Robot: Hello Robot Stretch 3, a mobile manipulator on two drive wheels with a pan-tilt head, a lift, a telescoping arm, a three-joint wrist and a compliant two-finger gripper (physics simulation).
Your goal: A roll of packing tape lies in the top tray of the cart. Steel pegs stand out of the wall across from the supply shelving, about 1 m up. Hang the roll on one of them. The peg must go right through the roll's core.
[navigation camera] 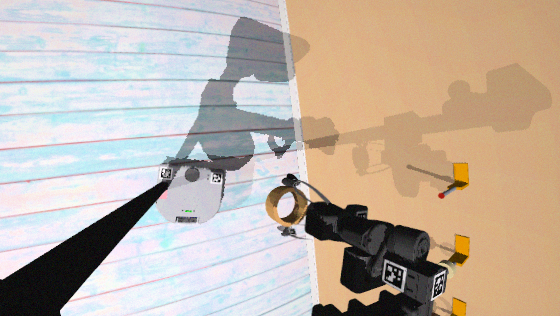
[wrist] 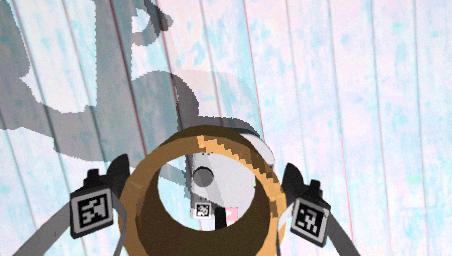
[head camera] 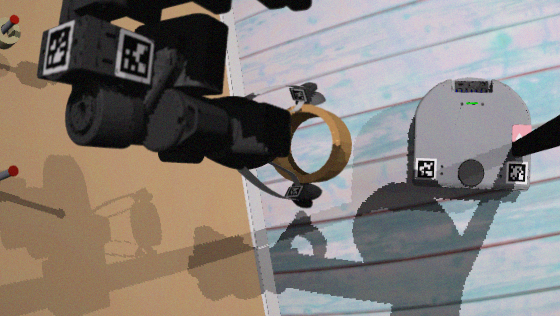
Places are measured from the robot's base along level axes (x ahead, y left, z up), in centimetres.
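Where they show: gripper, fingertip midpoint: (navigation camera: 283, 203) (head camera: 313, 146); robot's base, link origin: (navigation camera: 191, 174) (head camera: 469, 171).
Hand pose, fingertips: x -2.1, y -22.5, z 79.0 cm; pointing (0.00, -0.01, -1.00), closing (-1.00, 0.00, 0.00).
Note:
Things, the pixels of their top centre, and the offset from my fingertips. "pt": a spot on its surface instead.
- tan packing tape roll, top centre: (head camera: 302, 143) (navigation camera: 291, 207) dx +0.0, dy +0.6, dz +5.2 cm
- grey peg with a red tip, surface spot: (head camera: 13, 171) (navigation camera: 441, 195) pt dx +5.7, dy -37.3, dz +22.5 cm
- red-tipped peg, surface spot: (head camera: 14, 19) pt dx -18.6, dy -43.1, dz +22.6 cm
- cream thing, top centre: (navigation camera: 454, 272) dx -17.5, dy -48.3, dz +24.3 cm
The tan packing tape roll (head camera: 341, 145) (navigation camera: 271, 206) (wrist: 137, 195) is between the two fingers of my gripper (head camera: 310, 144) (navigation camera: 288, 205) (wrist: 207, 176), a fingertip on either side. The gripper is shut on it and holds it up off the floor. Floor shows through its open core in the head view, and part of my base in the wrist view. A grey peg with a red tip (head camera: 13, 171) (navigation camera: 441, 195) stands out from the tan wall, bare and apart from the roll. Another red-tipped peg (head camera: 14, 19) is at the upper left of the head view.
A cream thing (head camera: 9, 39) (navigation camera: 448, 269) sits at the second peg, partly hidden by my wrist in the navigation view. Yellow brackets (navigation camera: 461, 175) (navigation camera: 462, 245) (navigation camera: 459, 306) are on the wall (head camera: 150, 170) (navigation camera: 360, 55). My grey base (head camera: 470, 130) (navigation camera: 190, 195) is on the floor.

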